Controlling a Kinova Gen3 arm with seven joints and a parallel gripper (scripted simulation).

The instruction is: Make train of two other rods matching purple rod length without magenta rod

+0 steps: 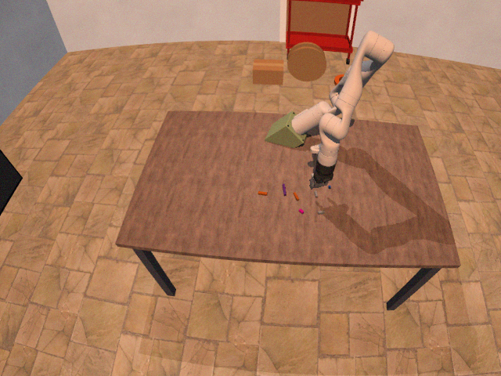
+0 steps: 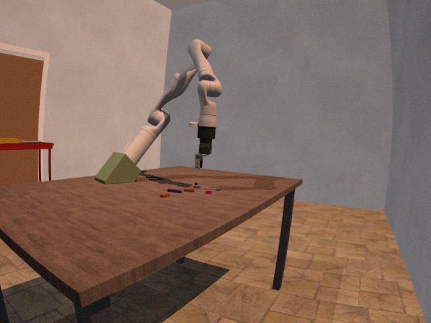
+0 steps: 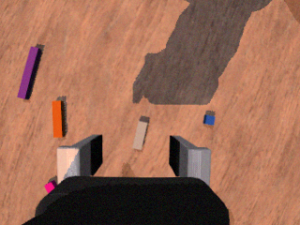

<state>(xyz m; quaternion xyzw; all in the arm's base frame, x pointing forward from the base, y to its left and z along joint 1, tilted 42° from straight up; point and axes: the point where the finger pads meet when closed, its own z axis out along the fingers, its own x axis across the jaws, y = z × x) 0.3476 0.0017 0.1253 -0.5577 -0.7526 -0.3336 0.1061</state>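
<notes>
The magenta rod is 10 cm below my hand, 9 cm ahead of it and 7 cm to the right of it. Also, from my hand: purple rod 14 cm to the right, 10 cm below, 2 cm behind; then blue rod 10 cm below, 7 cm to the left, 5 cm behind; then orange rod 24 cm to the right, 10 cm below.
</notes>
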